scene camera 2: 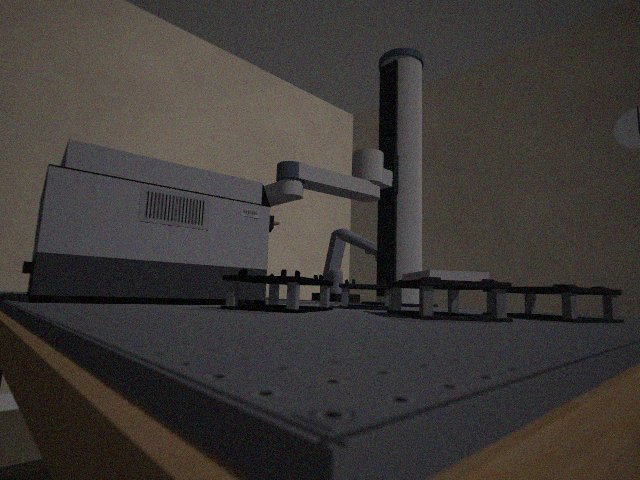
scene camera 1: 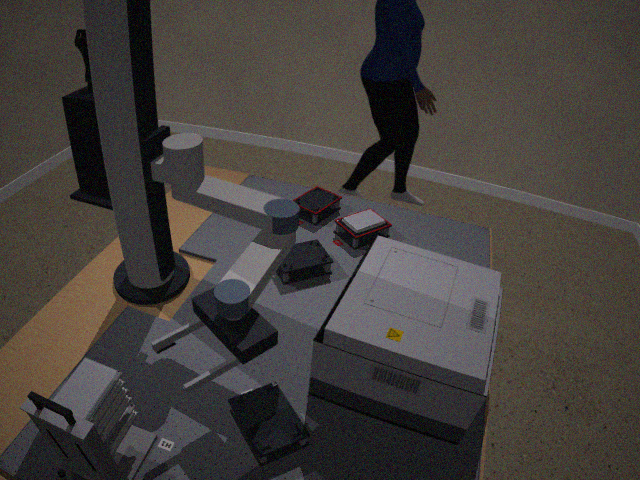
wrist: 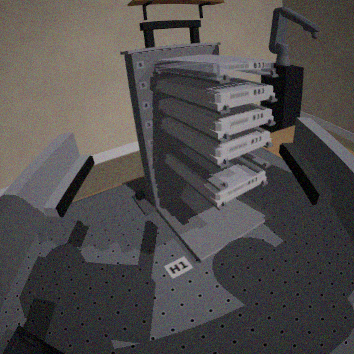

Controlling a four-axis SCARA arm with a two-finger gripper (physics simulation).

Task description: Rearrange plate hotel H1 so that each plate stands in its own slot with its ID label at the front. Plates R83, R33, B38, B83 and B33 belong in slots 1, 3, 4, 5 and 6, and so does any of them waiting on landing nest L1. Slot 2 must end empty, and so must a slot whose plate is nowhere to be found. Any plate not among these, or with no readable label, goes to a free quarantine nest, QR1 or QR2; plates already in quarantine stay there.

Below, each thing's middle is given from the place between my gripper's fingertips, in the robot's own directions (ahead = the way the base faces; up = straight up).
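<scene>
Plate R33 (wrist: 246, 140) sits 60 mm below my hand, 110 mm behind it and 130 mm to the right of it. As for the plate B83 (wrist: 238, 91), I find it 10 mm below my hand, while it is also 130 mm to the right of the hand and 110 mm behind it.
</scene>
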